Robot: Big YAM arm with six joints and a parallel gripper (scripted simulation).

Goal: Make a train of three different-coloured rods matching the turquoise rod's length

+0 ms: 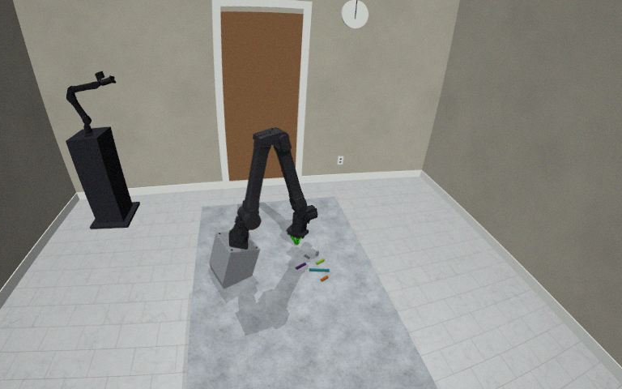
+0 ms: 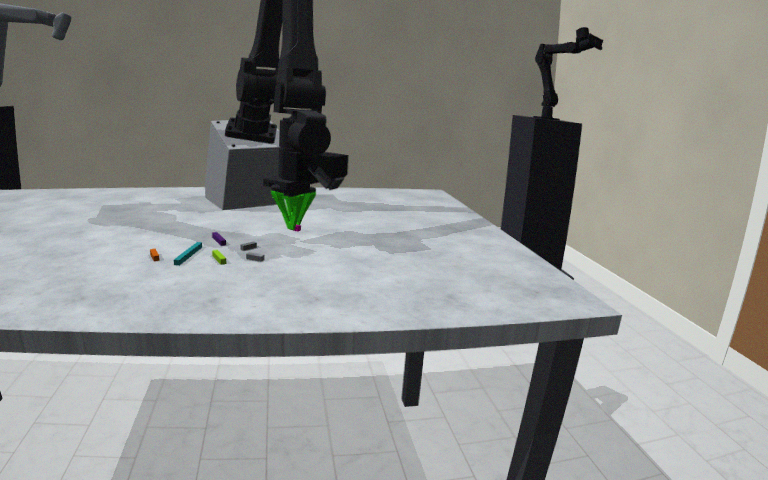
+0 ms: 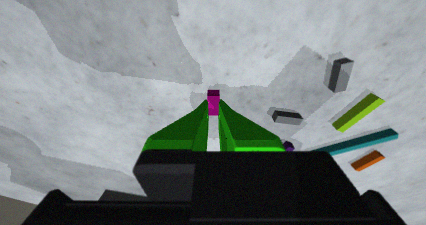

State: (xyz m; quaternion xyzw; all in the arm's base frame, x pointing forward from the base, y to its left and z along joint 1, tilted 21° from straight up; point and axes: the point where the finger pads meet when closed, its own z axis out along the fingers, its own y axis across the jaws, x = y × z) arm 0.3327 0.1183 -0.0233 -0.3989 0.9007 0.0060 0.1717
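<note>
The lime rod lies 10 cm ahead of my hand, 13 cm to the right of it and 3 cm below it. Also, from my hand: purple rod 14 cm to the right, 3 cm below; magenta rod right at my hand; turquoise rod 9 cm ahead, 18 cm to the right, 3 cm below.
</note>
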